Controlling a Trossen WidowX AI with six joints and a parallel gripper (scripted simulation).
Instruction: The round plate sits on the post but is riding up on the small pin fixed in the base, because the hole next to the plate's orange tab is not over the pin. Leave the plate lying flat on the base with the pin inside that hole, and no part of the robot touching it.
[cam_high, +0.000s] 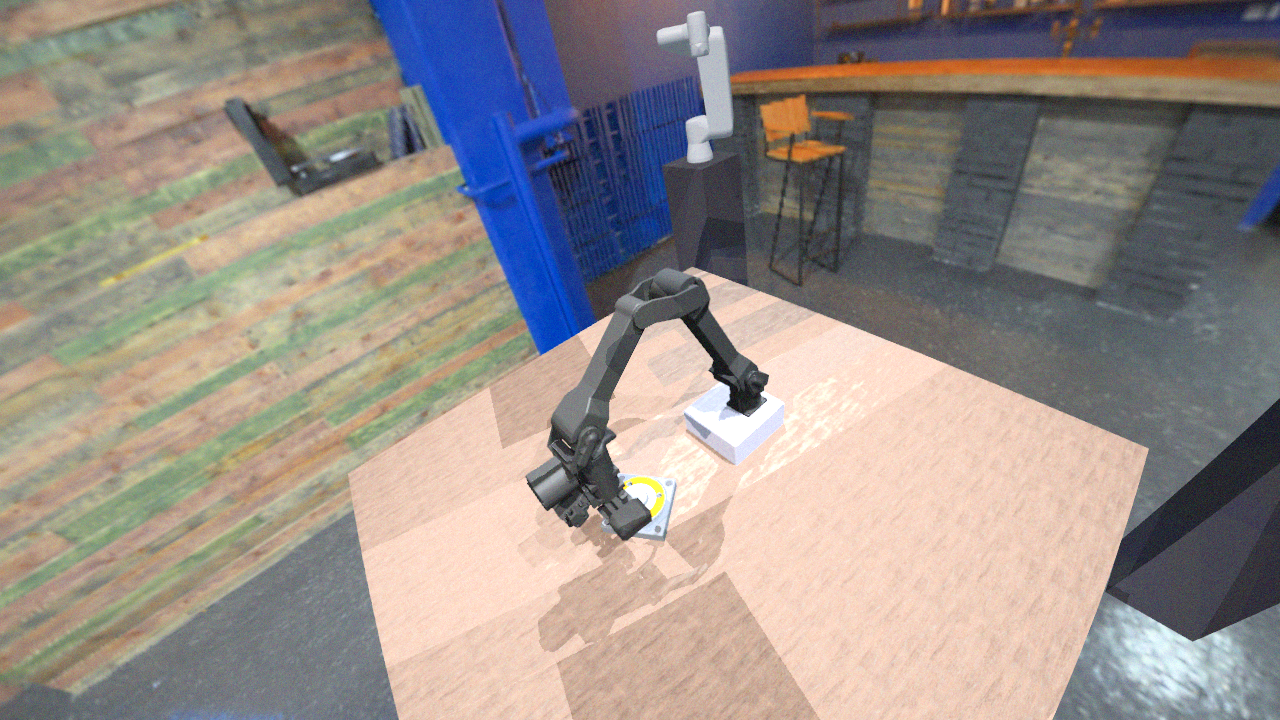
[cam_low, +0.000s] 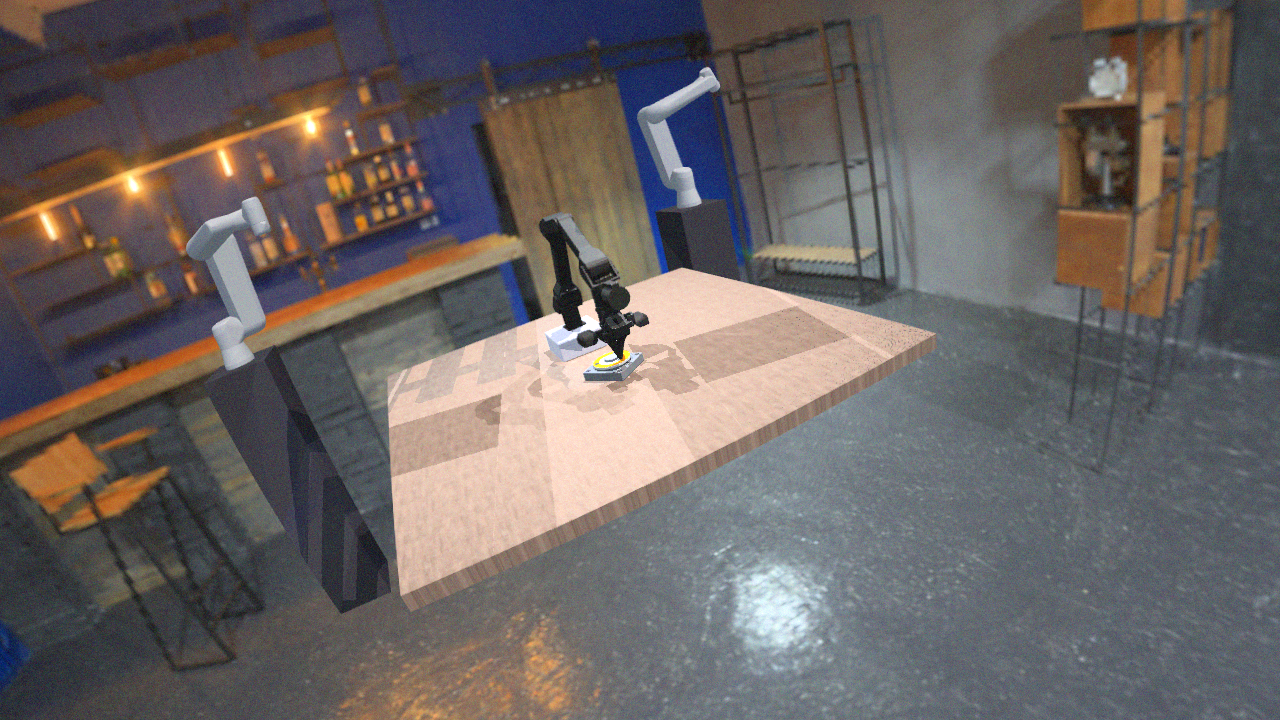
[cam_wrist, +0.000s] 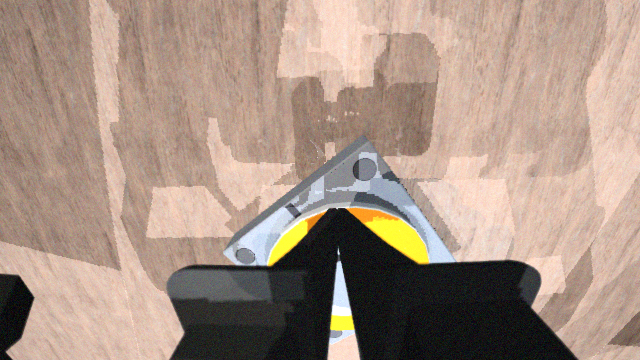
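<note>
The square grey base lies 5 cm behind my gripper tip, 2 cm below it and 1 cm to the right of it.
</note>
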